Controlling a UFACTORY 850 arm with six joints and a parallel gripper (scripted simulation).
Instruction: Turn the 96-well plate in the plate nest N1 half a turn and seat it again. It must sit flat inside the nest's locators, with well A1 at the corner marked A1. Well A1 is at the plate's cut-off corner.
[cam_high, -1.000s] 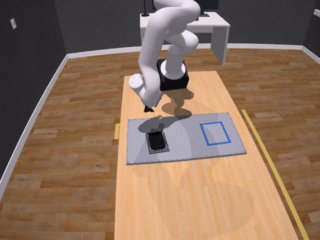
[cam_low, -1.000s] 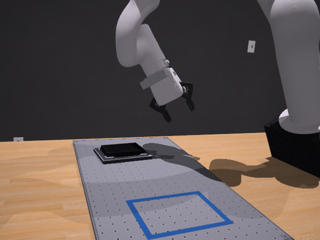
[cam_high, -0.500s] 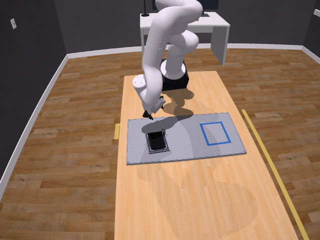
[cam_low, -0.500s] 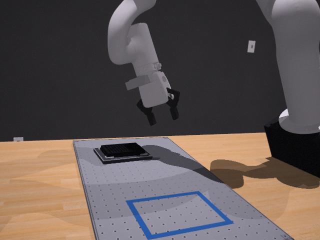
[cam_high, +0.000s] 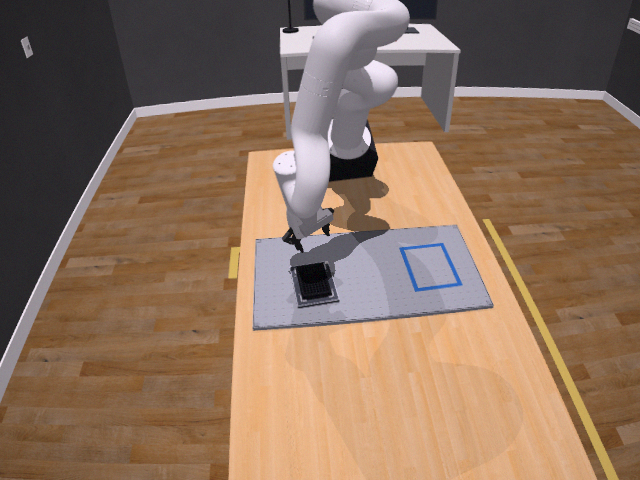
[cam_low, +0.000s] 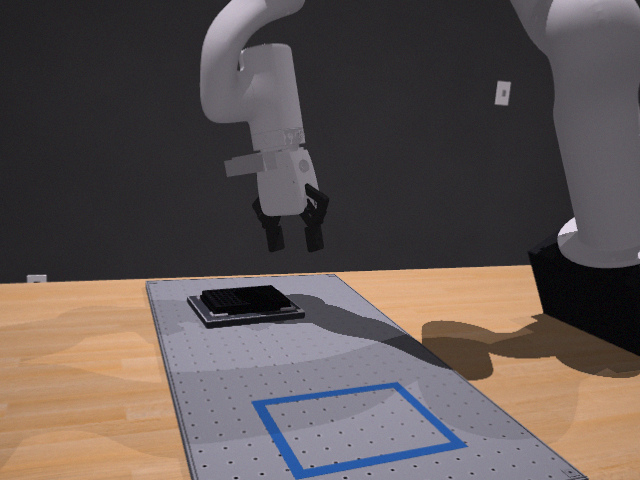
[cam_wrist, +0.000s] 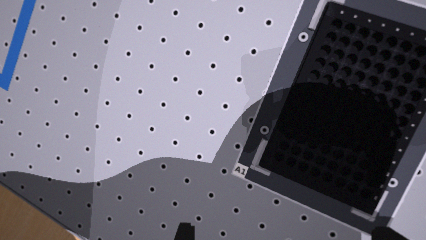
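My gripper is now 9 cm above the black 96-well plate and 8 cm short of it. Round my hand: plate nest N1 (11 cm below, 8 cm ahead).
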